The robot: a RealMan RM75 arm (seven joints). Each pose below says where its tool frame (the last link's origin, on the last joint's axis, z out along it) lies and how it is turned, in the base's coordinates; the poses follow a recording.
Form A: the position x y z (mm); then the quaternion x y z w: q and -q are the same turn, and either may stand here.
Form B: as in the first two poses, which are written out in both.
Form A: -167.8 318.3 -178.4 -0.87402 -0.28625 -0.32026 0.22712
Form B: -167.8 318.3 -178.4 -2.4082 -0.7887 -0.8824
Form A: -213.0 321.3 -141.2 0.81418 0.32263 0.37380 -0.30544
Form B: -213.0 321.3 -141.2 -2.1554 -0.8541 -0.9896
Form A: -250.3 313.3 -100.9 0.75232 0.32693 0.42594 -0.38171
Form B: -250.3 313.3 -100.9 -1.9195 -0.8342 -1.0868
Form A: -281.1 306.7 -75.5 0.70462 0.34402 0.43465 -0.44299
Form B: -281.1 306.7 -75.5 -1.7477 -0.8533 -1.0781
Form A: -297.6 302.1 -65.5 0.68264 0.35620 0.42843 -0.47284
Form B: -297.6 302.1 -65.5 -1.6707 -0.8718 -1.0486
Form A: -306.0 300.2 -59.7 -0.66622 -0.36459 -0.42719 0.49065
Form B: -306.0 300.2 -59.7 -1.6178 -0.8853 -1.0373
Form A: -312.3 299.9 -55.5 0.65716 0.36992 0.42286 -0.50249
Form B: -312.3 299.9 -55.5 -1.5875 -0.8936 -1.0215
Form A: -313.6 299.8 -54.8 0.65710 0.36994 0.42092 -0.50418
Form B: -313.6 299.8 -54.8 -1.5862 -0.8930 -1.0161
